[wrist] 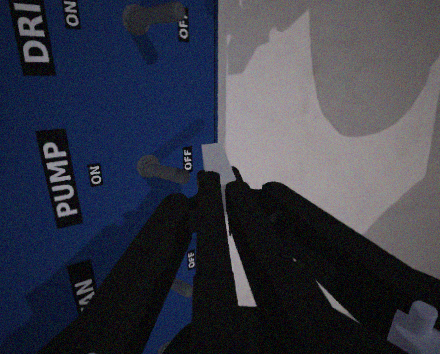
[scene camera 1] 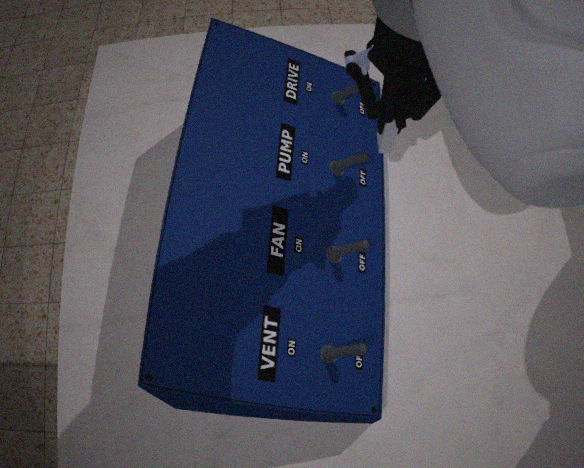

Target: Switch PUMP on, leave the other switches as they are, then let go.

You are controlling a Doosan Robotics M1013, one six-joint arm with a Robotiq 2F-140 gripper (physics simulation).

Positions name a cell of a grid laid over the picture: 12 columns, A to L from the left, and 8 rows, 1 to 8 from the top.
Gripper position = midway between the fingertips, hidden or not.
In view: the gripper (scene camera 1: H3) and a blue switch panel (scene camera 1: F6).
The gripper is seen too in the wrist view (wrist: F4). The blue switch panel also shows in the wrist view (wrist: C3).
